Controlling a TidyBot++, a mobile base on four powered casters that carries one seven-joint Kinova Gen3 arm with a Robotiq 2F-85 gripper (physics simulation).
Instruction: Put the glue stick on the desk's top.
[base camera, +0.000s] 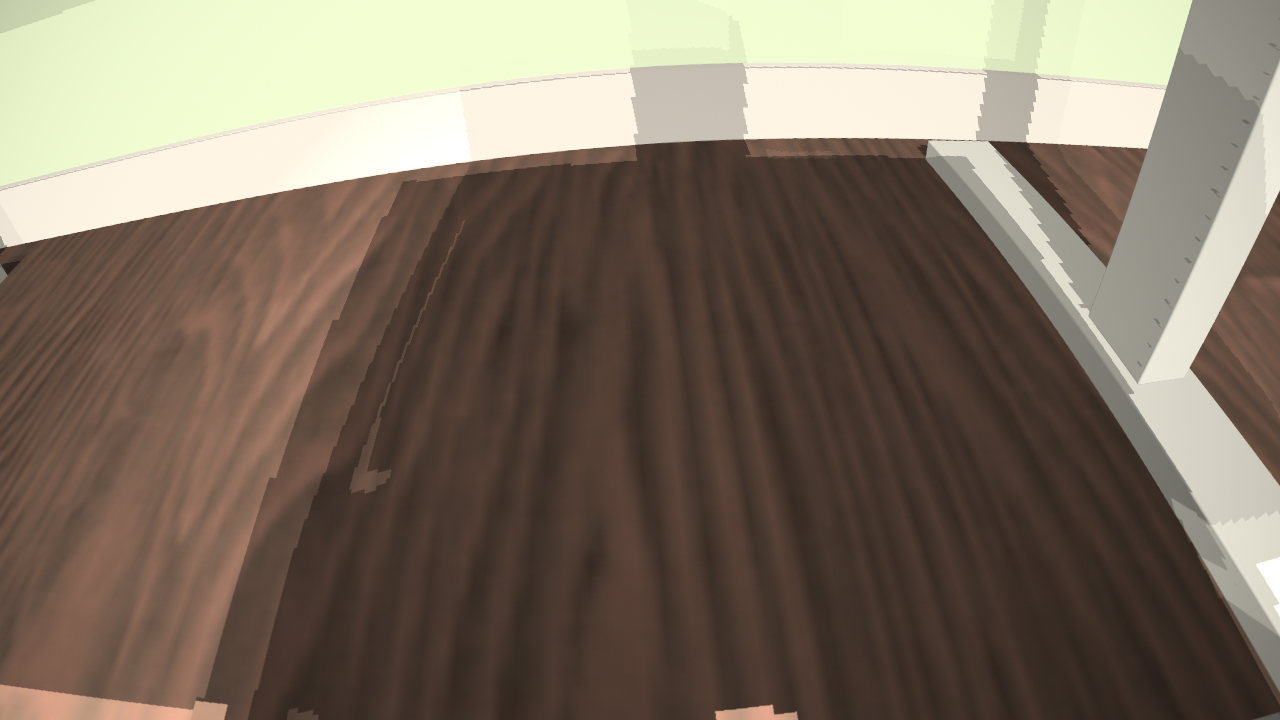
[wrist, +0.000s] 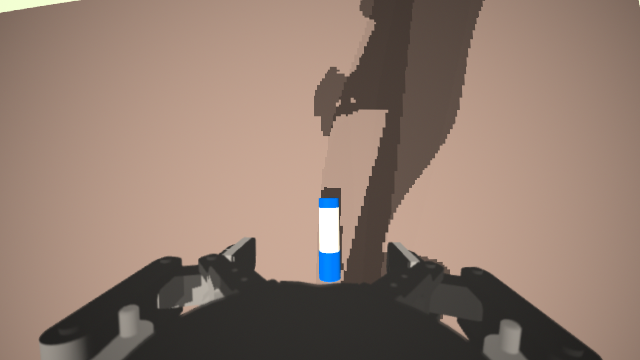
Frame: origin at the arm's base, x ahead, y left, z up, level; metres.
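Seen in the pictures: gripper, fingertip midpoint: (wrist: 321, 254).
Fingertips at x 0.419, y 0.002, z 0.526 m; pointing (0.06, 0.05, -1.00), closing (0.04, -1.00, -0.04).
Observation:
Offsets run from my fingertips to a thing's top centre. "spot": to the spot under its first point. Level surfaces: height alone.
The glue stick {0.029 m back, 0.003 m right, 0.172 m down} (wrist: 329, 230), white with blue ends, lies on the pale tan desk top {0.203 m down} (wrist: 175, 150) in the wrist view, low and near the middle. My gripper (wrist: 321, 254) is open, with one finger on each side of the glue stick in that view and a gap to both. The glue stick is apart from the fingers and shows whole, just beyond the gripper's dark body. The gripper and the glue stick do not show in the base camera view.
The arm's dark shadow falls across the desk top, right of the glue stick. In the base camera view, a grey-white leg {spot: 0.033 m ahead, 0.345 m right, 0.766 m down} (base camera: 1172, 197) stands on a floor bar (base camera: 1235, 447) at the right, on the dark wood floor {0.923 m down} (base camera: 626, 402). A pale skirting board (base camera: 554, 116) and green wall are behind.

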